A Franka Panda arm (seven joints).
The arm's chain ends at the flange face. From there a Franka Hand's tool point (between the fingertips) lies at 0.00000 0.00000 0.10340 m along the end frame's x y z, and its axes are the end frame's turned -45 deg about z.
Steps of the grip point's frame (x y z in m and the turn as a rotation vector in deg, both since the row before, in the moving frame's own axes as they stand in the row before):
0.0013 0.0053 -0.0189 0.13 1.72 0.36
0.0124 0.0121 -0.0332 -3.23 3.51 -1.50
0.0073 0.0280 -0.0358 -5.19 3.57 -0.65
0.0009 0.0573 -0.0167 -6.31 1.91 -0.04
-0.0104 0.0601 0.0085 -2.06 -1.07 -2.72
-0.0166 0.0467 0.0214 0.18 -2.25 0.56
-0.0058 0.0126 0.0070 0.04 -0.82 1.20
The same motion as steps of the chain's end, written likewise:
0.0026 0.0052 -0.0189 1.31 1.12 0.36
0.0087 0.0003 -0.0328 0.20 4.77 -1.50
0.0138 0.0126 -0.0352 -1.15 6.19 -0.65
0.0307 0.0343 -0.0160 -3.11 5.81 -0.04
0.0338 0.0459 0.0086 -2.21 0.70 -2.72
0.0244 0.0421 0.0215 -1.46 -1.72 0.56
0.0059 0.0120 0.0070 -0.55 -0.61 1.20

